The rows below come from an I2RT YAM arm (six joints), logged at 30 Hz.
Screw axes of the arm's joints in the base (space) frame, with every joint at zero. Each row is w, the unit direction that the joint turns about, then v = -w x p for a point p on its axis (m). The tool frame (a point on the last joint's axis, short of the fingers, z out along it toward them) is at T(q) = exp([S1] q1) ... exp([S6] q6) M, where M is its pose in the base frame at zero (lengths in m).
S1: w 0 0 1 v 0 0 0
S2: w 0 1 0 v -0.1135 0 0.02
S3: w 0 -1 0 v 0.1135 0 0.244
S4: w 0 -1 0 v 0.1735 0 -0.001
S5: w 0 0 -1 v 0 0.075 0
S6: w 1 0 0 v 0 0.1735 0
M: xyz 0.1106 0 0.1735 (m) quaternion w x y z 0.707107 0 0.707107 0
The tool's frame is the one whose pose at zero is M.
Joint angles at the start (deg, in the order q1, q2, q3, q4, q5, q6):
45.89, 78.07, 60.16, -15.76, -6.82, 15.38
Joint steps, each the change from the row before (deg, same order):
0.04, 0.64, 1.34, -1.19, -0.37, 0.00
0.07, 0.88, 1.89, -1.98, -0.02, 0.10
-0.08, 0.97, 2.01, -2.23, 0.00, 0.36
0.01, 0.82, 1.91, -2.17, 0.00, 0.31
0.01, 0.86, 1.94, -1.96, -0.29, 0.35
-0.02, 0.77, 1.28, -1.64, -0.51, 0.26
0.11, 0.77, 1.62, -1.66, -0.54, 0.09
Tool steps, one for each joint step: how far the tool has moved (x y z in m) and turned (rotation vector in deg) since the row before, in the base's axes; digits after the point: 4 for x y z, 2 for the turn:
0.0015, 0.0021, 0.0029, -0.21, 0.49, 0.35
0.0019, 0.0025, 0.0037, -0.64, 0.75, 0.03
0.0026, 0.0020, 0.0035, -0.69, 1.07, -0.29
0.0017, 0.0019, 0.0037, -0.63, 0.96, -0.17
0.0018, 0.0022, 0.0040, -0.35, 0.97, 0.03
0.0013, 0.0016, 0.0010, -0.48, 1.18, 0.22
0.0010, 0.0024, 0.0030, -0.30, 0.87, 0.47

